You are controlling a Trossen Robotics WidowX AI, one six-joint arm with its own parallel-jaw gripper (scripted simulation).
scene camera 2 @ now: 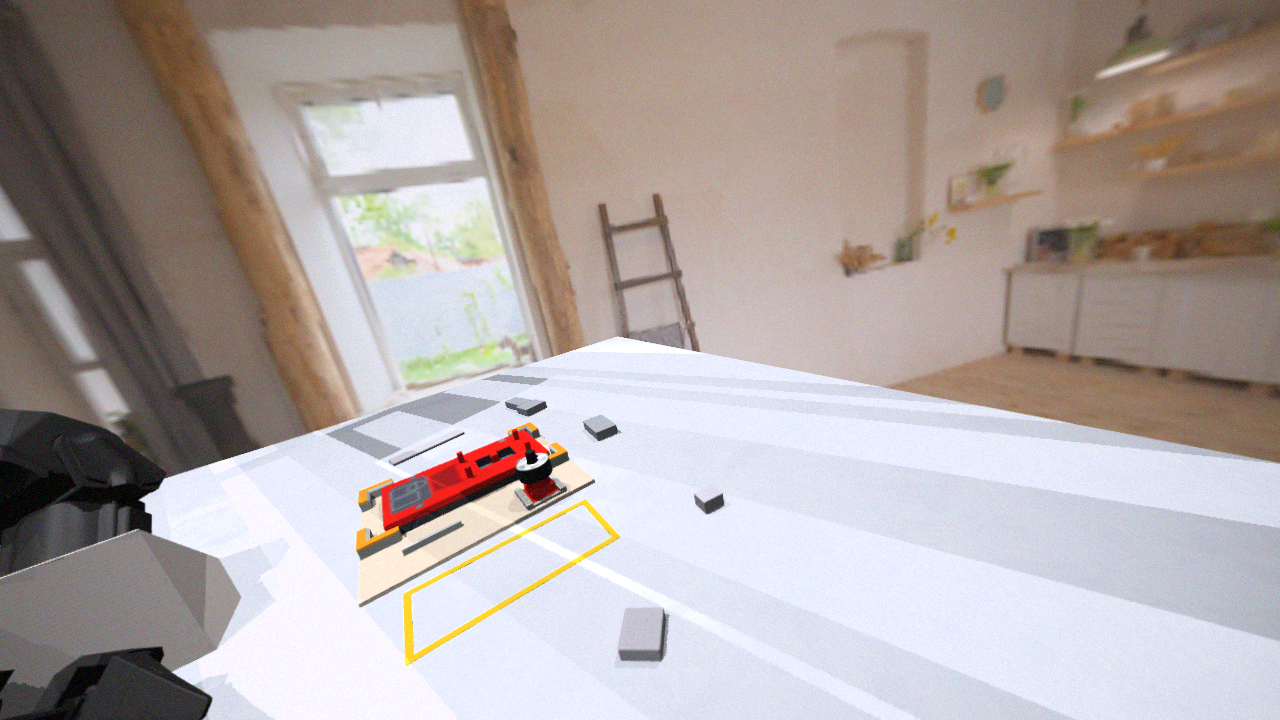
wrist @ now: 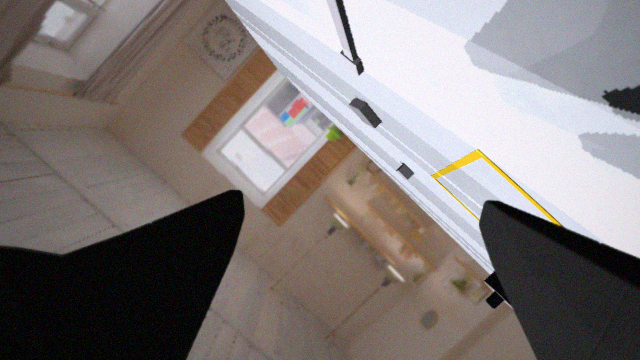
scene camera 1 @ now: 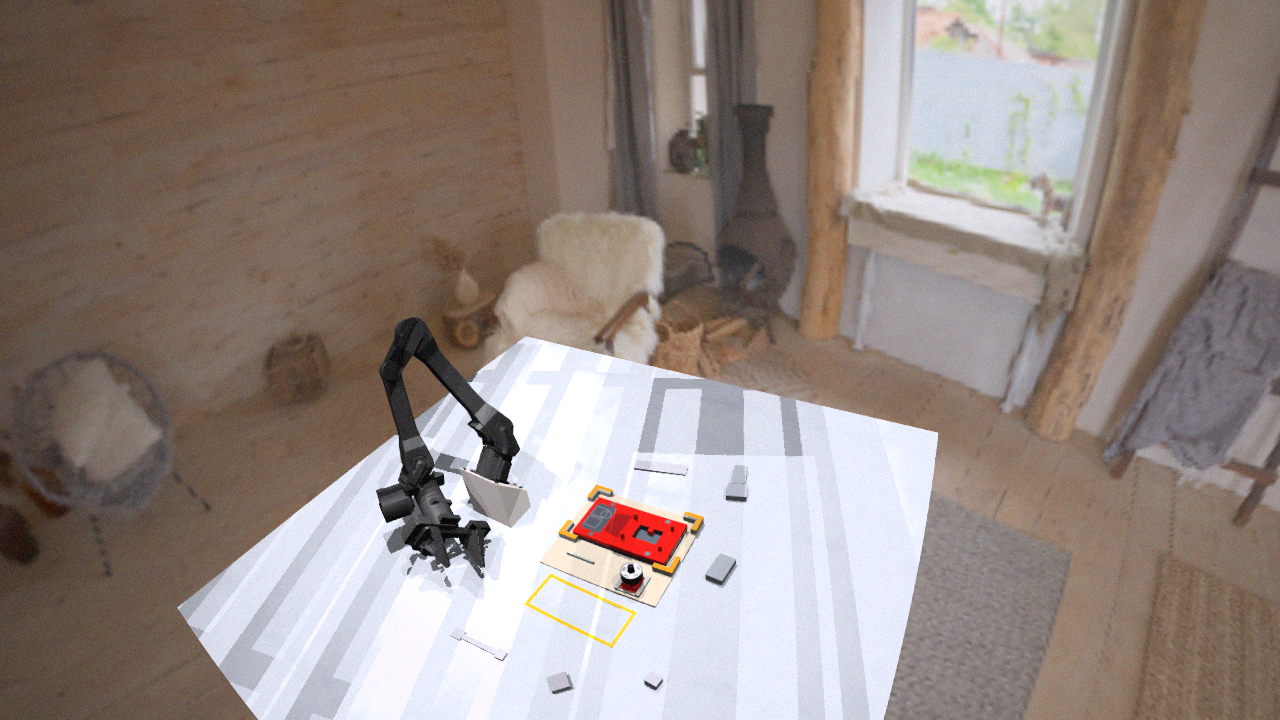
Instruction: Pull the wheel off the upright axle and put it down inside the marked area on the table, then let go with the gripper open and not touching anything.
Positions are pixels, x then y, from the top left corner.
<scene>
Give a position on a red plate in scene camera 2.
At 434, 492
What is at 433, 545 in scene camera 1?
My gripper.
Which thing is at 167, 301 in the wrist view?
My gripper.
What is my gripper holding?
Nothing.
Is my gripper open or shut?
Open.
</scene>
